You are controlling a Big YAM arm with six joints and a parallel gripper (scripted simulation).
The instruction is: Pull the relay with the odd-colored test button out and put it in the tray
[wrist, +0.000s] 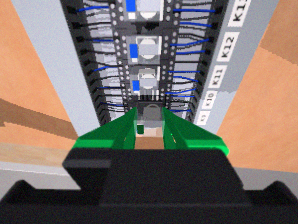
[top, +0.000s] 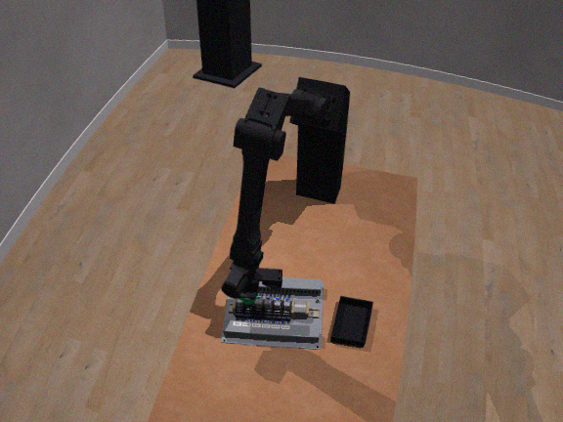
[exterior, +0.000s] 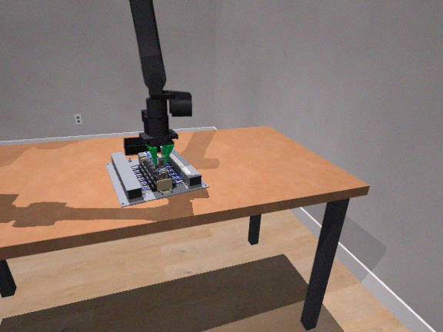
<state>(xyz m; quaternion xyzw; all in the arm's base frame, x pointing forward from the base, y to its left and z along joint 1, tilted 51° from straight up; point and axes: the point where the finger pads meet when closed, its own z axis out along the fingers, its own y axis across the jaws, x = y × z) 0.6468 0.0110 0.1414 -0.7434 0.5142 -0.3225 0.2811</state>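
Right now my hand is right at the grey relay. Round my hand: black tray (110 mm behind, 320 mm to the left, 60 mm below).
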